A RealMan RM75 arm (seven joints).
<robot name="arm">
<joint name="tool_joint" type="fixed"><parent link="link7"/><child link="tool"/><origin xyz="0 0 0"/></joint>
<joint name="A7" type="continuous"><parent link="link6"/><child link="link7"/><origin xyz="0 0 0.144"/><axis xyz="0 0 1"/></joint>
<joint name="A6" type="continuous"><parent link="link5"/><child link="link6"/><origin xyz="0 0 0"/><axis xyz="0 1 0"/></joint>
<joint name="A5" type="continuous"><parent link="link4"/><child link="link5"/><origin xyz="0 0 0.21"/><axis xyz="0 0 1"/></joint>
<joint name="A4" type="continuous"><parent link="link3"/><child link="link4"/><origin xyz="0 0 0"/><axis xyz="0 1 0"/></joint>
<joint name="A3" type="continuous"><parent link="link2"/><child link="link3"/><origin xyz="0 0 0.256"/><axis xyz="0 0 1"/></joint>
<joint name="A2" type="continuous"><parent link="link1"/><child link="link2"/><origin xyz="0 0 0"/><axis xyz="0 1 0"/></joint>
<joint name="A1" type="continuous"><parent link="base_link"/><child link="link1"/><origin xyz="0 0 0.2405"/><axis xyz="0 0 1"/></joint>
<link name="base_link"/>
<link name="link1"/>
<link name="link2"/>
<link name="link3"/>
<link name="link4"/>
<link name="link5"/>
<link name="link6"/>
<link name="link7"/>
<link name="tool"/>
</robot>
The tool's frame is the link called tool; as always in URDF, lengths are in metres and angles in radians. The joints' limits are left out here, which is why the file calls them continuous.
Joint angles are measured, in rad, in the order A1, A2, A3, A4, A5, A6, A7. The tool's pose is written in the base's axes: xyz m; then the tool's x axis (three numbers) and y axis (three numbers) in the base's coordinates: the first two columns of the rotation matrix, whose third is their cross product. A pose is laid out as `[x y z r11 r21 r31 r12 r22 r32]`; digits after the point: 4 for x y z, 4 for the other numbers.
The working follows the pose.
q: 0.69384, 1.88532, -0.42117, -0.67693, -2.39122, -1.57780, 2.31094
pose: [0.2855 0.3800 0.0947 0.2506 -0.8684 -0.4279 -0.9621 -0.2726 -0.0102]
Where each joint sits with the arm in this pose, in the base's axes (m; each line is computed from the numbers above, not from the rounded line before):
A1: 0.0000 0.0000 0.2405
A2: 0.0000 0.0000 0.2405
A3: 0.1872 0.1557 0.1613
A4: 0.1872 0.1557 0.1613
A5: 0.3010 0.3203 0.2248
A6: 0.3010 0.3203 0.2248
A7: 0.2855 0.3800 0.0947
the tool: 0.2855 0.3800 0.0947

